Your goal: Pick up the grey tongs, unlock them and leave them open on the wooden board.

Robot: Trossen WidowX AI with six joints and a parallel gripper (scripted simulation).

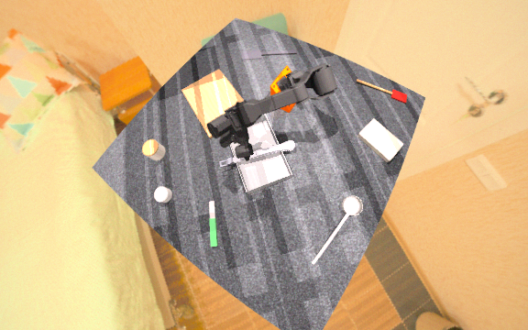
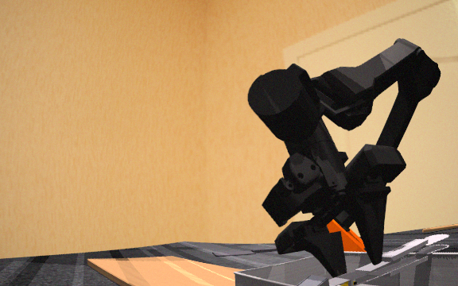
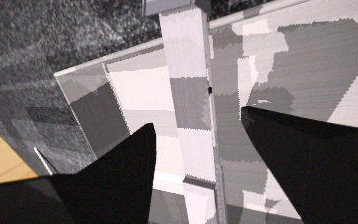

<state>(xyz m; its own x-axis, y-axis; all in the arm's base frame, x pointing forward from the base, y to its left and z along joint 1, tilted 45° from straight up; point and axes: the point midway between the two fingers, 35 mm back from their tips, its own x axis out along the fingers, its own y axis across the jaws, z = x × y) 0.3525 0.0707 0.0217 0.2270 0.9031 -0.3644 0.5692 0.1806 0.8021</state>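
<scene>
Right now the grey roasting tin is 50 mm behind my gripper tip, 10 mm to the left of it and 30 mm below it. The rest, counted from my gripper tip: tongs arm: 50 mm behind, 40 mm to the left; wooden board: 150 mm behind, 350 mm to the right, 50 mm below; white cap: 350 mm ahead, 200 mm to the right, 40 mm below.
</scene>
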